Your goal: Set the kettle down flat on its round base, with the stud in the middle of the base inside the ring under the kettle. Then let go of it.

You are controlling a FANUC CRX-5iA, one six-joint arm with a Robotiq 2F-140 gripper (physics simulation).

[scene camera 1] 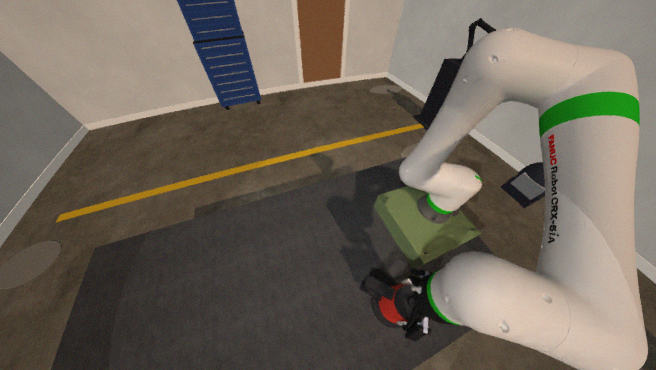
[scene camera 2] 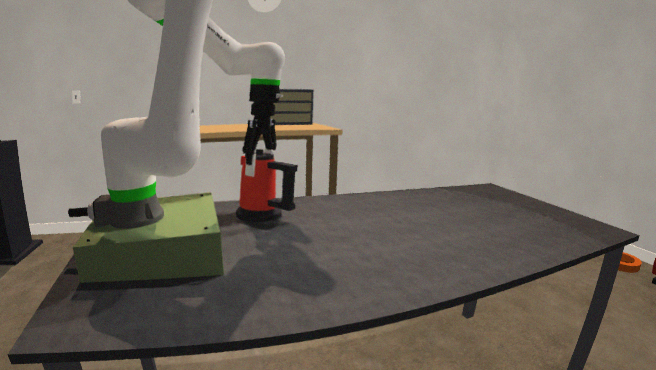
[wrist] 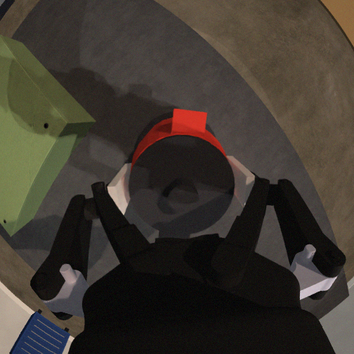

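The red kettle (scene camera 1: 391,307) (scene camera 2: 257,187) (wrist: 189,121) stands upright over its round black base (scene camera 2: 244,215), with no gap seen between them in scene camera 2. Its black handle (scene camera 1: 378,284) (scene camera 2: 289,187) points right in scene camera 2. The base lies on the dark table. The stud and the ring under the kettle are hidden, so their fit cannot be seen. My gripper (scene camera 1: 407,305) (scene camera 2: 260,157) (wrist: 179,171) points down from above and is shut on the kettle, its pale fingertips on opposite sides of the upper body, beside the dark lid.
The green pedestal block (scene camera 1: 405,227) (scene camera 2: 150,257) (wrist: 25,145) under the arm's foot stands on the dark table (scene camera 1: 225,285) (scene camera 2: 400,240), close to the kettle. A wooden bench (scene camera 2: 320,131) with a drawer unit (scene camera 2: 295,107) stands beyond the table. A blue cabinet (scene camera 1: 227,67) stands by the wall.
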